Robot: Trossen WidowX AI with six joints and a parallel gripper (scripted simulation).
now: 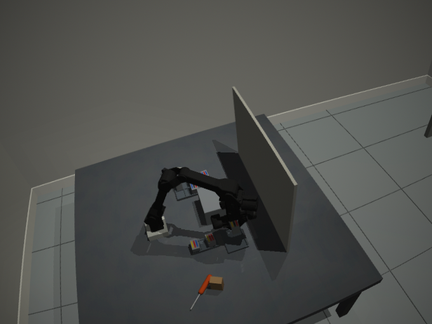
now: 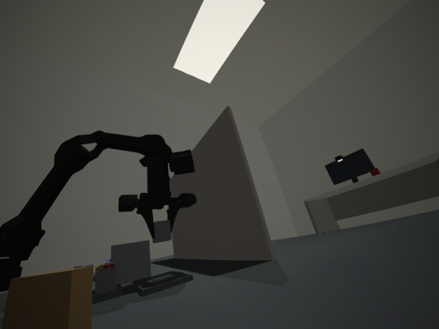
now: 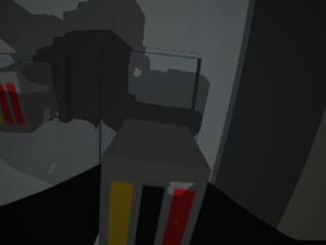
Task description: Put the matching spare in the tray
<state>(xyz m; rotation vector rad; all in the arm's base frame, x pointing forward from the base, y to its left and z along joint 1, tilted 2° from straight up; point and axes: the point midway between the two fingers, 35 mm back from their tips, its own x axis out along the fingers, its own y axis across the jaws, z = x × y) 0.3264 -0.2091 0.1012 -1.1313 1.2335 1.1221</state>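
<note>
The shallow dark tray is 90 mm below my gripper tip, 10 mm to the left of it and 10 mm behind it. Also, from my gripper tip: grey mounted unit 220 mm to the left, 40 mm below, 40 mm behind; brown block 190 mm to the right, 160 mm behind, 60 mm below; grey spare block 20 mm above.
</note>
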